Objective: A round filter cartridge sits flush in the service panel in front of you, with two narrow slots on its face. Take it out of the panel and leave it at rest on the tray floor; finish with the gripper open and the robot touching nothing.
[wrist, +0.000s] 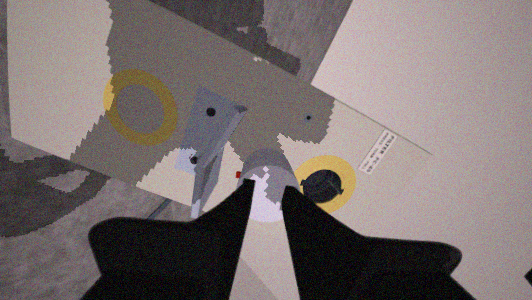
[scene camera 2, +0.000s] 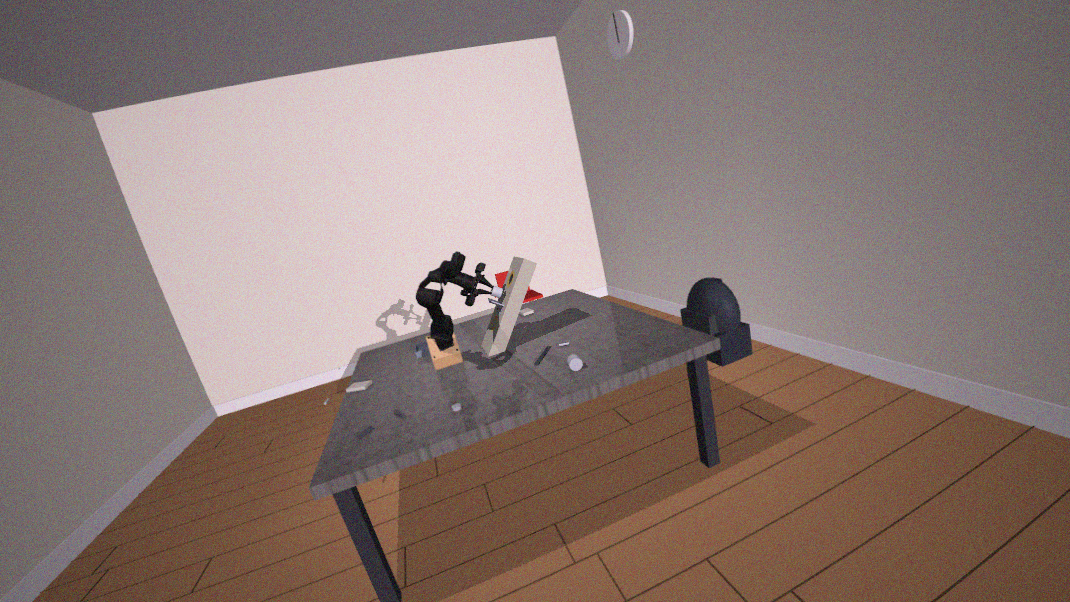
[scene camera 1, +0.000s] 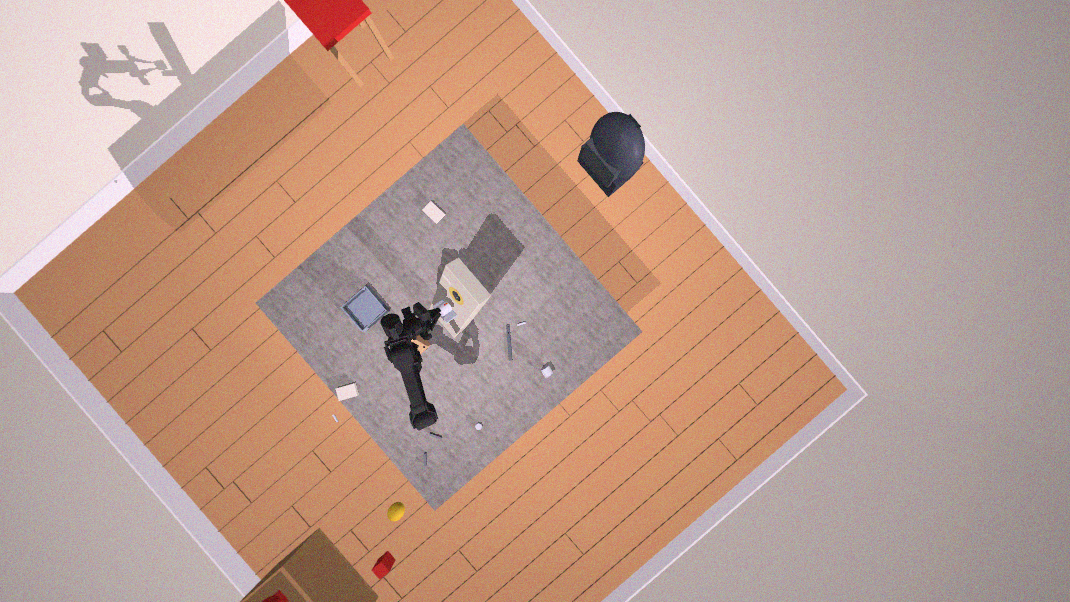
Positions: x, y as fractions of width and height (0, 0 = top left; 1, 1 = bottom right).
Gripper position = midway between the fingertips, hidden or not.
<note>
I see my gripper (wrist: 0.50, 0.62), a round grey filter cartridge (wrist: 0.51, 0.56), a service panel (scene camera 1: 0.43, 0.48) and a grey-blue tray (scene camera 1: 0.34, 0.51).
The service panel is seen too in the wrist view (wrist: 0.21, 0.31) and in scene camera 2 (scene camera 2: 0.49, 0.45).
</note>
